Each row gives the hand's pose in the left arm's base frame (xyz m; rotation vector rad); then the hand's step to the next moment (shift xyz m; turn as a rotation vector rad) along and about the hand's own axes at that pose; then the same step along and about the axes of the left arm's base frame.
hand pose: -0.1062 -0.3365 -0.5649 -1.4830 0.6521 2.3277
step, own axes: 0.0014 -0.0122 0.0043 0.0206 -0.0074 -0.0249
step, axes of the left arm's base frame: 0.0020 0.0127 -0.0023 0.0141 -0.0066 -0.0293
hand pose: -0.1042 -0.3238 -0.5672 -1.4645 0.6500 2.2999
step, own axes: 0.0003 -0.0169 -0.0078 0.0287 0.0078 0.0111
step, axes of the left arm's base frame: 0.0144 0.0099 -0.0064 -0.0242 0.0006 -0.0205
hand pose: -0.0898 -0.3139 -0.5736 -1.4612 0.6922 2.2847
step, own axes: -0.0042 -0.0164 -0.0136 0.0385 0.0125 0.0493
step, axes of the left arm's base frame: 0.0205 0.0057 -0.0045 -0.0591 0.0186 -0.0150
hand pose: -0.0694 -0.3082 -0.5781 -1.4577 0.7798 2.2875
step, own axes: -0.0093 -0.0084 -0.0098 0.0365 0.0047 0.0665
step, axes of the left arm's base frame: 0.0156 0.0011 0.0028 -0.0667 0.0352 -0.0096
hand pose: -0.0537 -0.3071 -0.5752 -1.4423 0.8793 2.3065
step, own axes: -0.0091 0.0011 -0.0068 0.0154 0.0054 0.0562
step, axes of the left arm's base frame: 0.0085 -0.0044 0.0063 -0.0500 0.0298 0.0060
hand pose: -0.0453 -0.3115 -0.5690 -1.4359 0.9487 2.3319
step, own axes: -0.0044 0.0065 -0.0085 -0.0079 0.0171 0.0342
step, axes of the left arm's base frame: 0.0048 -0.0098 0.0038 -0.0291 0.0098 0.0241
